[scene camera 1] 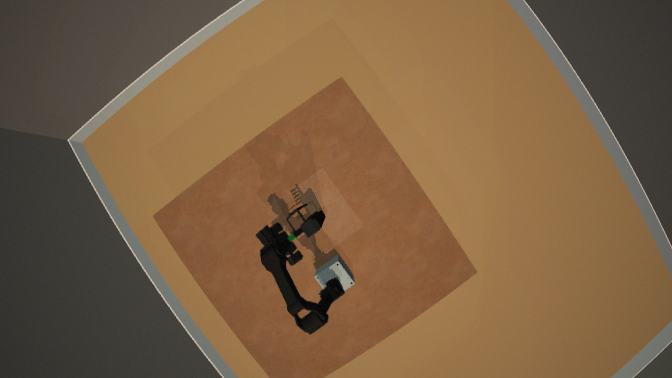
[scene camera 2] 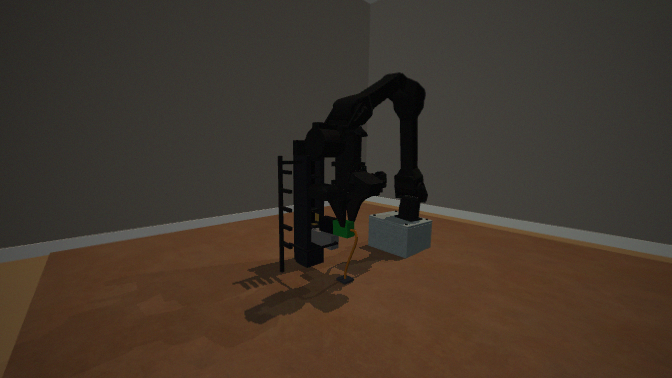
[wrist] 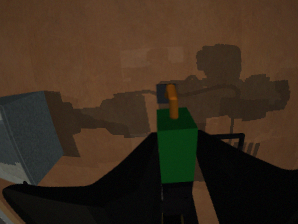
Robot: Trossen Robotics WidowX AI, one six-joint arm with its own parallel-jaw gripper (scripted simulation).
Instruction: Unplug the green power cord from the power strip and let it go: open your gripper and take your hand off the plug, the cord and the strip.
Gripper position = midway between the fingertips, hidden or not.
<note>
I see my gripper (scene camera 2: 347, 226) and a green plug (wrist: 177, 139).
My gripper is seen too in the wrist view (wrist: 175, 137).
</note>
